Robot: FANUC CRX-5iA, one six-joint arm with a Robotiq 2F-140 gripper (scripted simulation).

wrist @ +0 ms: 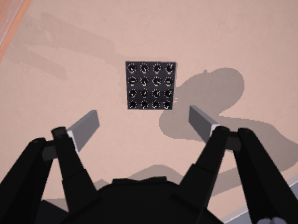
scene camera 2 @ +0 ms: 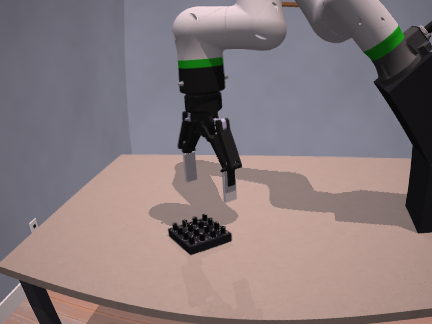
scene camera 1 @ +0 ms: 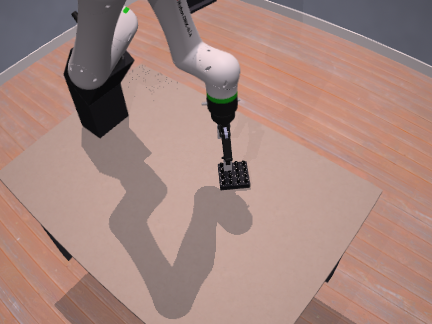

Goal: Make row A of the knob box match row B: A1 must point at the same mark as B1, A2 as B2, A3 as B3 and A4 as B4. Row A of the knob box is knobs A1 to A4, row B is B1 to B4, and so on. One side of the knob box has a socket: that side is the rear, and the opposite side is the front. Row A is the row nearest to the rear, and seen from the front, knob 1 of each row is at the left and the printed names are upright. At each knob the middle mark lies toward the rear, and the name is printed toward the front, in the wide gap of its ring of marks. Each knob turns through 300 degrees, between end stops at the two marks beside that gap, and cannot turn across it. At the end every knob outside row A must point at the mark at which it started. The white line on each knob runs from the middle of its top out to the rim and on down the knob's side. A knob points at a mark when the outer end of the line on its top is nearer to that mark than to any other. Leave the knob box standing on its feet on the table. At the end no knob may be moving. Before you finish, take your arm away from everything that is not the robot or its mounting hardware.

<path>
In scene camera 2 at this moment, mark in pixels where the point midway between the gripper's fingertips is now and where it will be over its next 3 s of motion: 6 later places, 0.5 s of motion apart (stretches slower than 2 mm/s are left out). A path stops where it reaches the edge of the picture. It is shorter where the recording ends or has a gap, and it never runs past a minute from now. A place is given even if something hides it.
My gripper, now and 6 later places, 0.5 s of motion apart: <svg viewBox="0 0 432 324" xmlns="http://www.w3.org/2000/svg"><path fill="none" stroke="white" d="M209 189L214 187L225 184L229 183L230 183L223 184L214 188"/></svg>
</path>
